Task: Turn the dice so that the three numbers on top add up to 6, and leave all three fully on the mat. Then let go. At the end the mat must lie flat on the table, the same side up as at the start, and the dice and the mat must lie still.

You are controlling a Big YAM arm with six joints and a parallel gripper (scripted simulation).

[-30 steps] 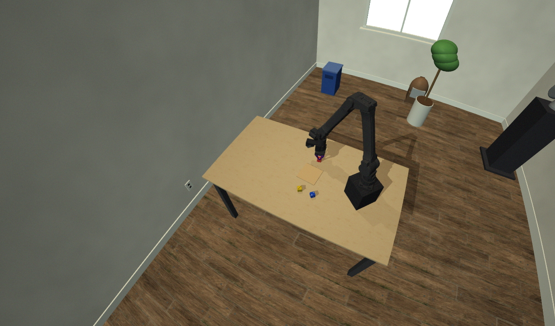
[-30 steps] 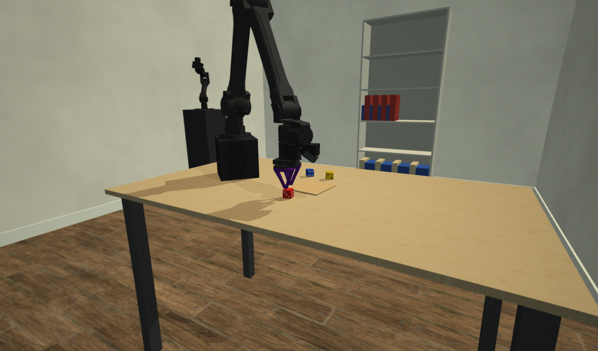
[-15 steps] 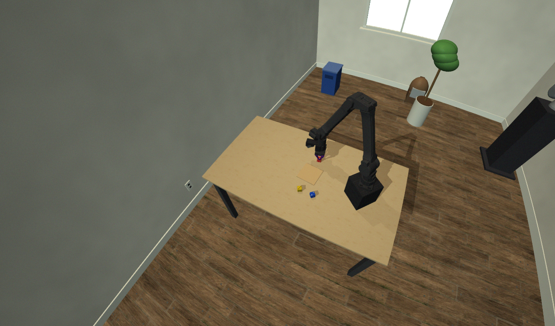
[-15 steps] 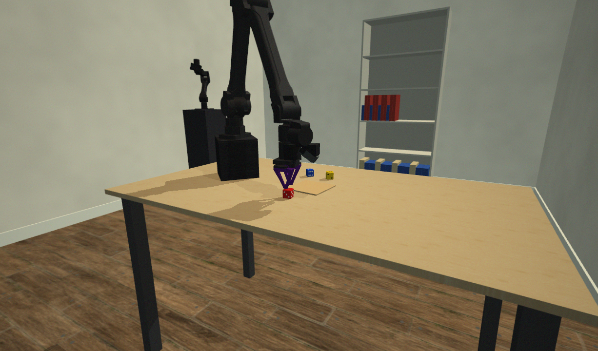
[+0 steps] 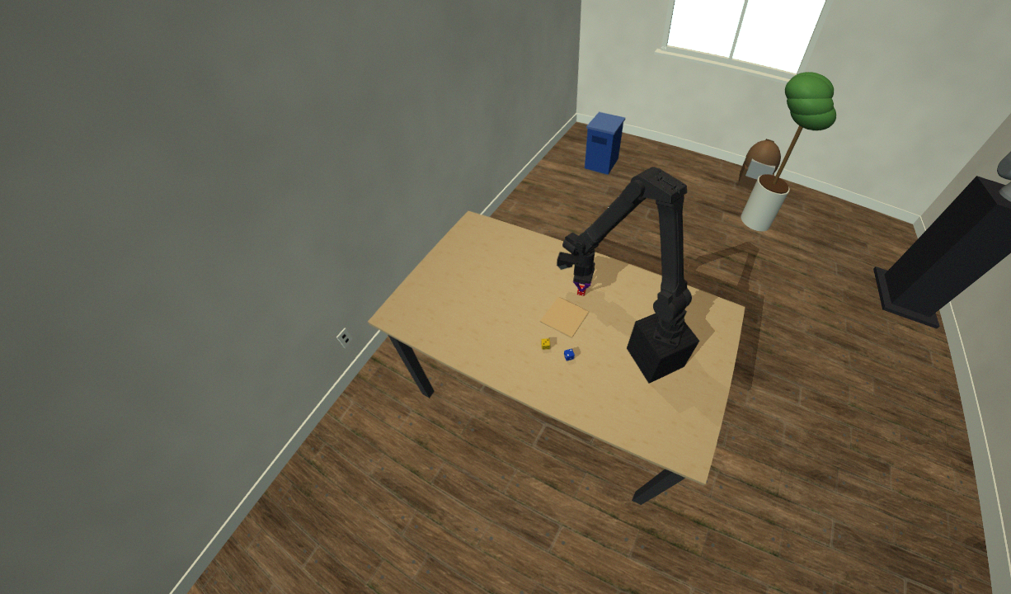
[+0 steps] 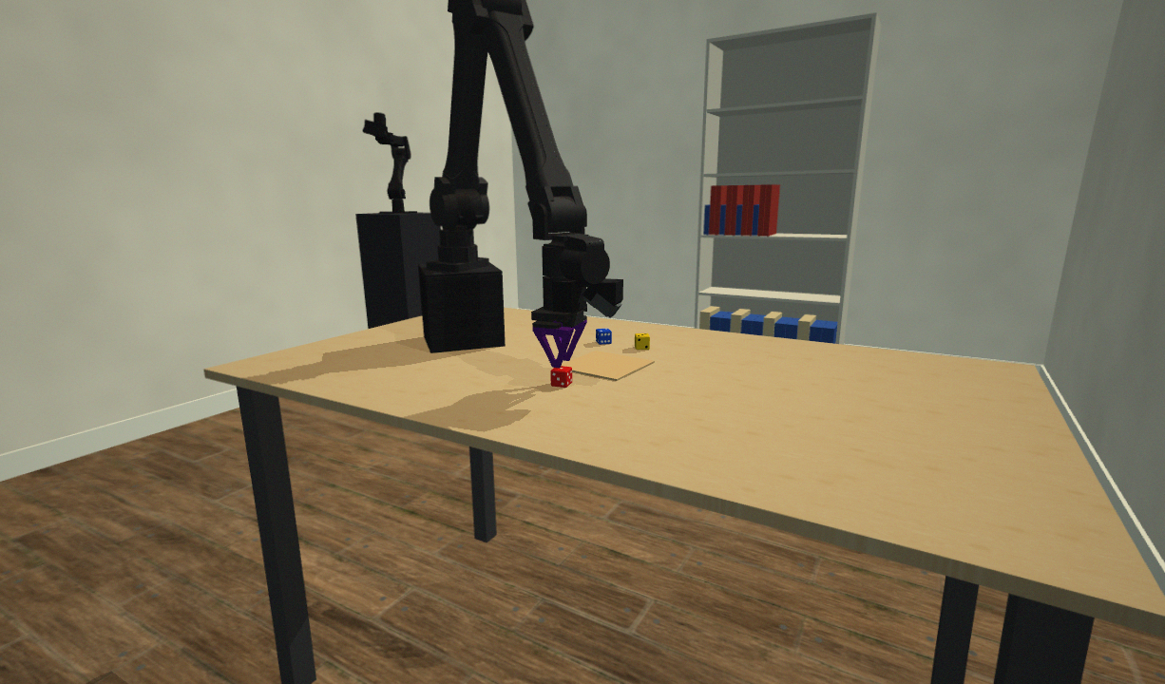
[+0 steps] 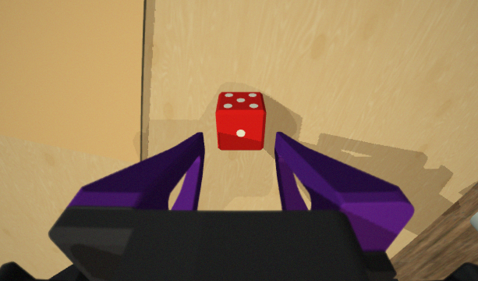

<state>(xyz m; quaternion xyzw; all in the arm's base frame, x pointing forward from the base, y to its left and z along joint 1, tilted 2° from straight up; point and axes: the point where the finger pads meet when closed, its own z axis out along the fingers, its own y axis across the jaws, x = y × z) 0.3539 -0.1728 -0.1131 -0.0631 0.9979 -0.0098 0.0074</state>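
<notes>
My hand is 3 cm above the red die. From my hand the other things lie so: blue die: 30 cm to the left, 6 cm behind, 3 cm below; then yellow die: 29 cm to the left, 4 cm ahead, 3 cm below; then tan mat: 14 cm to the left, 4 cm below, 2 cm ahead.
</notes>
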